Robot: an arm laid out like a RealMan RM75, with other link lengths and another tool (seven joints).
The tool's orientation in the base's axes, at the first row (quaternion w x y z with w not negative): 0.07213 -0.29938 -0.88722 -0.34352
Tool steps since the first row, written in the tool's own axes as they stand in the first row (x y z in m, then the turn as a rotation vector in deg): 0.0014 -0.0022 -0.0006 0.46 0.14 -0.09; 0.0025 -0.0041 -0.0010 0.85 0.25 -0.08; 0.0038 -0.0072 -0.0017 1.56 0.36 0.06; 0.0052 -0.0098 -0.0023 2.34 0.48 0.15; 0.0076 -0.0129 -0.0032 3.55 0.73 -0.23; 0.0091 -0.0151 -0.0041 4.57 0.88 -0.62; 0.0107 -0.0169 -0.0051 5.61 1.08 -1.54; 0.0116 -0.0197 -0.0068 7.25 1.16 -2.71
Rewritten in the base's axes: -0.0025 -0.0010 -0.0003 -0.30 0.24 0.30; -0.0045 -0.0018 -0.0007 -0.55 0.50 0.49; -0.0074 -0.0035 -0.0015 -1.05 1.00 0.68; -0.0101 -0.0047 -0.0021 -1.61 1.51 0.94; -0.0139 -0.0060 -0.0024 -2.47 1.99 1.77; -0.0165 -0.0071 -0.0024 -3.24 2.31 2.49; -0.0189 -0.0081 -0.0022 -4.04 2.33 3.64; -0.0214 -0.0104 -0.0022 -5.41 2.40 5.12
